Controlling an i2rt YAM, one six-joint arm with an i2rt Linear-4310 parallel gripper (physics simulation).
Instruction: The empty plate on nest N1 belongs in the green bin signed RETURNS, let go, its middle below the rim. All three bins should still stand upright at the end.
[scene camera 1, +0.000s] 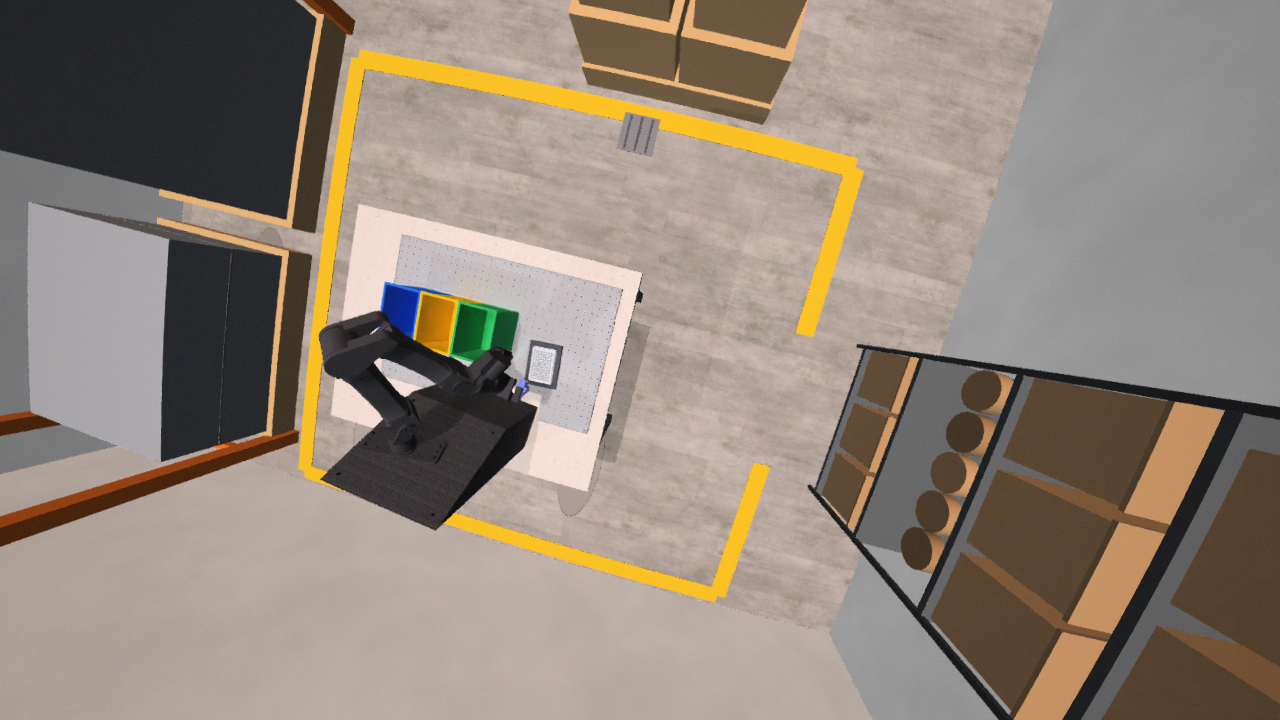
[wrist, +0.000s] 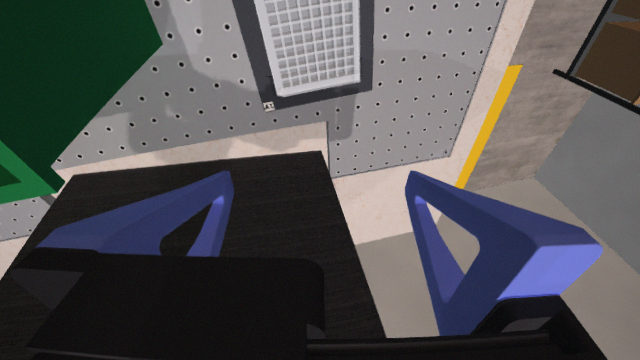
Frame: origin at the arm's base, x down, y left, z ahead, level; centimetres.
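Seen in the pictures: gripper, fingertip midpoint: (scene camera 1: 516, 384) (wrist: 319, 180); arm's base, link origin: (scene camera 1: 404, 446).
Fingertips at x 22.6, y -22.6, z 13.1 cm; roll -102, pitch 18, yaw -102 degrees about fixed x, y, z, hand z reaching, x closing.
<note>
Pixels of each thing's top centre, then the offset from my fingertips to it. Level surfaces: height alone.
- empty plate, top centre: (wrist: 312, 19) (scene camera 1: 541, 365) dx +13.6, dy -3.7, dz +4.1 cm
- nest N1, top centre: (wrist: 309, 17) (scene camera 1: 542, 365) dx +14.8, dy -3.7, dz +4.1 cm
- green bin, top centre: (scene camera 1: 472, 333) dx -1.7, dy +12.7, dz +16.5 cm
- yellow bin, top centre: (scene camera 1: 434, 323) dx -1.7, dy +25.3, dz +19.9 cm
- blue bin, top centre: (scene camera 1: 398, 313) dx -1.7, dy +37.8, dz +23.3 cm
- perforated grey board, surface height: dx +16.2 cm
- pale table, surface height: dx +17.5 cm
The empty plate (scene camera 1: 542, 365) (wrist: 315, 45), a white rectangle with a grid of small wells, lies in the dark frame of nest N1 (scene camera 1: 559, 359) (wrist: 366, 55). The green bin (scene camera 1: 471, 329) (wrist: 65, 75) stands upright to the left of the nest; its sign cannot be read, and its inside is mostly out of the wrist view. The yellow bin (scene camera 1: 436, 322) and the blue bin (scene camera 1: 401, 307) stand upright in a row beside it. My gripper (scene camera 1: 521, 388) (wrist: 319, 180) is open and empty, above and just short of the nest, on the robot's base side, not touching the plate.
The perforated grey board (scene camera 1: 581, 313) (wrist: 415, 75) lies on the pale table (scene camera 1: 492, 246) (wrist: 380, 210). My arm's black base block (scene camera 1: 483, 447) (wrist: 280, 210) stands at the table's near side, under the gripper. The arm passes close to the bins' near ends.
</note>
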